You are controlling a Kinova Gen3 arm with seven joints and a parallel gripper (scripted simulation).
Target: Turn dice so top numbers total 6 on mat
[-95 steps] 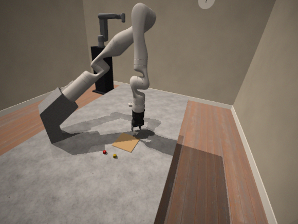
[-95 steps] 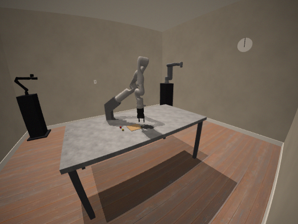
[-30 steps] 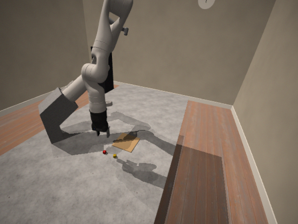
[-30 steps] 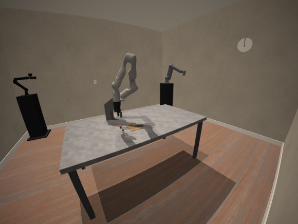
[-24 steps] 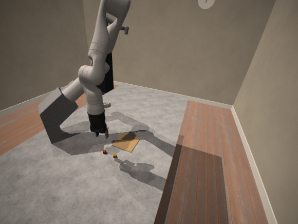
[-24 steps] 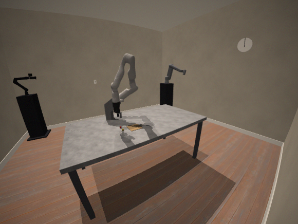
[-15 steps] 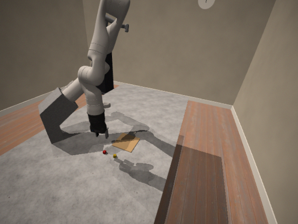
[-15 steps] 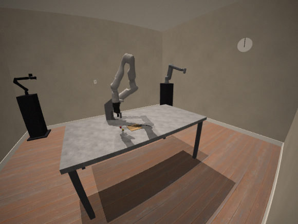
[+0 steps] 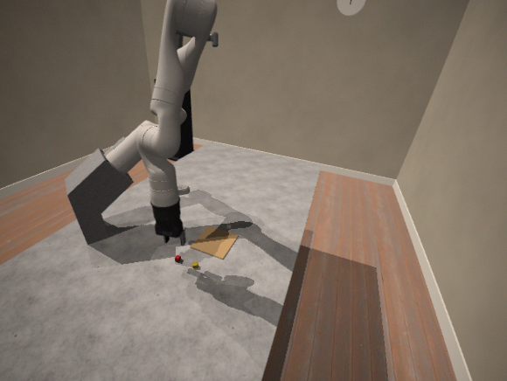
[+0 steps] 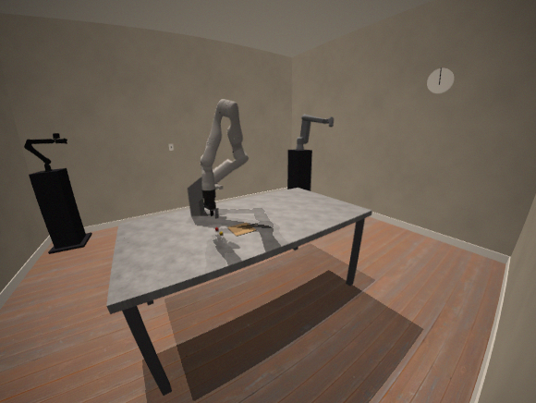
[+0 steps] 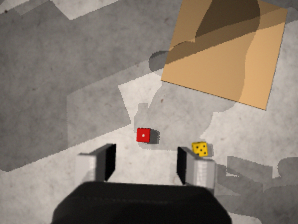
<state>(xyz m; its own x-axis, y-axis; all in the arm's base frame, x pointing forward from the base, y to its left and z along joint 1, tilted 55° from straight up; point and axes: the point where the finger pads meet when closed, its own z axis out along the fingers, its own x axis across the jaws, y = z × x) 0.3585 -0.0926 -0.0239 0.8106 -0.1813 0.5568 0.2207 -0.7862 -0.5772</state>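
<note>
My hand is 10 mm past the red die, 10 mm to the right of it and 110 mm above it. Also, from my hand: tan mat (60 mm ahead, 150 mm to the left, 110 mm below); white die (60 mm ahead, 260 mm to the left, 110 mm below); yellow die (60 mm ahead, 10 mm to the left, 110 mm below).
</note>
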